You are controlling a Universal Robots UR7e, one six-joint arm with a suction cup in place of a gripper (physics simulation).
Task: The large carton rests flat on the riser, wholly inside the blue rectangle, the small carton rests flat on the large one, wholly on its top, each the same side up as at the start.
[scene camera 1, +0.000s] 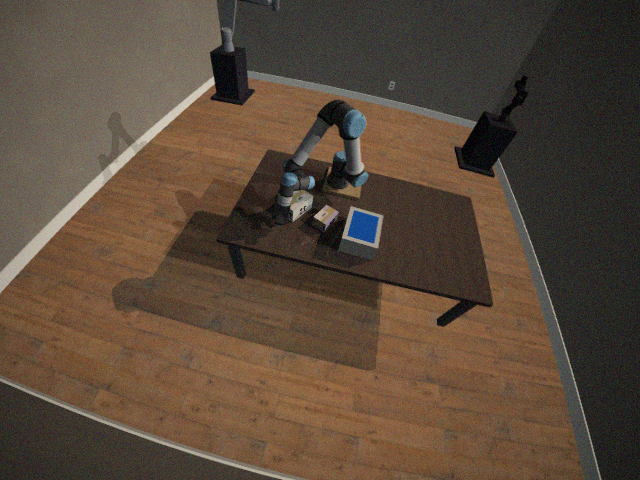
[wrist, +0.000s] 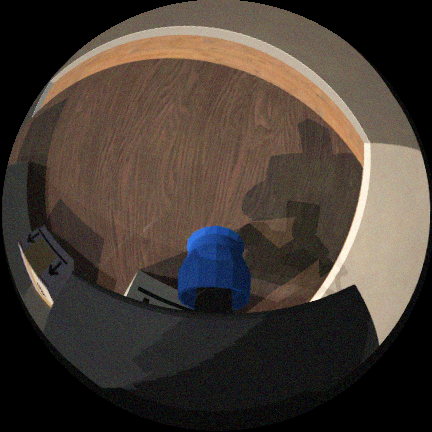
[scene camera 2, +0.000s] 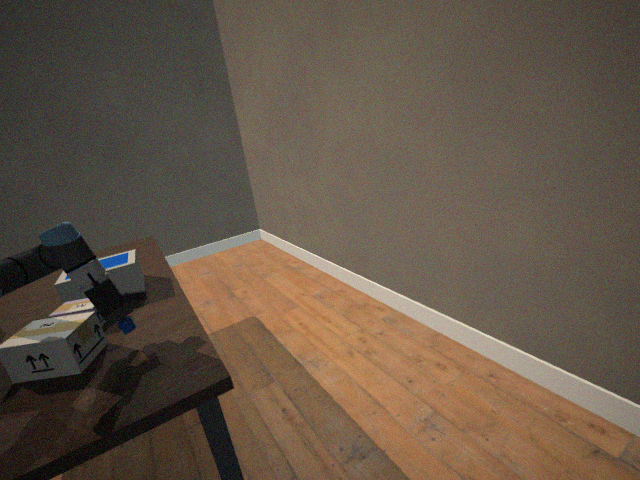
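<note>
The large carton [scene camera 1: 301, 209] [scene camera 2: 43, 351] [wrist: 155, 292] stands flat on the table, arrows pointing up in scene camera 2. The small carton [scene camera 1: 325, 217] [scene camera 2: 77, 306] [wrist: 42, 257] lies flat between it and the grey riser [scene camera 1: 357, 250] [scene camera 2: 129, 281]. The riser bears the blue rectangle [scene camera 1: 363, 226] [scene camera 2: 114, 259] on top, with no carton on it. My blue suction cup [scene camera 1: 279, 221] [scene camera 2: 126, 324] [wrist: 215, 237] is low over the table beside the large carton, apart from it and below its top. Nothing hangs from the cup. Part of the large carton is hidden behind the arm in scene camera 1.
The table [scene camera 1: 423, 232] [scene camera 2: 170, 408] has a near edge close to the cup and cartons. The arm stands on a wooden base plate [scene camera 1: 343, 191] behind the cartons. Two dark pedestals [scene camera 1: 230, 74] [scene camera 1: 487, 142] with other arms stand on the floor away from the table.
</note>
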